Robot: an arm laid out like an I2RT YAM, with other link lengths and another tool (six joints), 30 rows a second.
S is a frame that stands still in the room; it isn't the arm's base.
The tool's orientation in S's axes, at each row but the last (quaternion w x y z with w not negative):
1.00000 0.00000 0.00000 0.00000
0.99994 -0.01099 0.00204 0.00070
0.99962 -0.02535 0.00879 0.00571
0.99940 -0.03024 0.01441 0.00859
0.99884 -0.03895 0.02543 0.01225
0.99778 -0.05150 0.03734 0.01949
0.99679 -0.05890 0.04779 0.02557
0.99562 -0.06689 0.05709 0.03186
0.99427 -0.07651 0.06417 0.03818
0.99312 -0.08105 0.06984 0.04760
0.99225 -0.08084 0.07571 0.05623
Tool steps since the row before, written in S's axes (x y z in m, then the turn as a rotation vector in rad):
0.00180 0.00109 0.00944 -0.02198 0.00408 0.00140
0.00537 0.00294 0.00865 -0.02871 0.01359 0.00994
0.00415 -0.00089 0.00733 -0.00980 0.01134 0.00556
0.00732 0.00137 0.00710 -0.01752 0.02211 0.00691
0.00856 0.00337 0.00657 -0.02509 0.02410 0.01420
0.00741 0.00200 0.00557 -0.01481 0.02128 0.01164
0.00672 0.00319 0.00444 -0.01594 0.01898 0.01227
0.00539 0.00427 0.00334 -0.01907 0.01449 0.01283
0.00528 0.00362 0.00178 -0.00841 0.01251 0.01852
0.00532 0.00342 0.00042 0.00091 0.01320 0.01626
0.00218 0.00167 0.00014 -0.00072 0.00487 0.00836
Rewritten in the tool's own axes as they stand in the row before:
0.00180 0.00109 0.00944 -0.02198 0.00408 0.00140
0.00534 0.00274 0.00873 -0.02873 0.01341 0.01012
0.00401 -0.00131 0.00735 -0.00977 0.01116 0.00596
0.00713 0.00081 0.00737 -0.01735 0.02197 0.00774
0.00828 0.00263 0.00723 -0.02524 0.02359 0.01478
0.00703 0.00111 0.00627 -0.01490 0.02060 0.01269
0.00639 0.00227 0.00539 -0.01619 0.01832 0.01293
0.00519 0.00341 0.00446 -0.01961 0.01402 0.01253
0.00522 0.00285 0.00296 -0.00996 0.01032 0.01909
0.00547 0.00273 0.00168 -0.00039 0.01036 0.01822
0.00228 0.00135 0.00073 -0.00156 0.00359 0.00888

